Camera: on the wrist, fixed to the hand. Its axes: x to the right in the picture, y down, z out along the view.
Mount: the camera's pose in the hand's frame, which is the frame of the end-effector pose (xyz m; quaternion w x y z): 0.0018 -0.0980 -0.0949 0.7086 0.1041 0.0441 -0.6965
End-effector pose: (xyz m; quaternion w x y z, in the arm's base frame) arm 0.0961 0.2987 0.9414 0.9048 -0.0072 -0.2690 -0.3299
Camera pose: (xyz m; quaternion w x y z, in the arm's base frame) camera 0.0841 0.2029 0.8450 0.4240 0.2910 -0.1901 -0.8363
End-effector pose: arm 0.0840 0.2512 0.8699 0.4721 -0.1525 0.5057 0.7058
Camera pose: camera 0.1386 0.1749 0.7709 0.8197 -0.4423 0.3464 0.1119
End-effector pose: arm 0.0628 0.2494 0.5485 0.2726 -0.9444 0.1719 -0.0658
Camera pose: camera 0.0721 0.2797 0.6812 0.2381 -0.7576 -0.5308 -0.2960
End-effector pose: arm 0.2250 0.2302 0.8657 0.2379 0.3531 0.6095 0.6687
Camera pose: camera 0.1405 0.1842 0.7690 0.5707 -0.1790 0.7580 0.2603
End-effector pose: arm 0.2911 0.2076 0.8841 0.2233 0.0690 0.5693 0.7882
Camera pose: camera 0.2818 0.1508 0.7604 0.6749 -0.3591 0.5434 0.3468
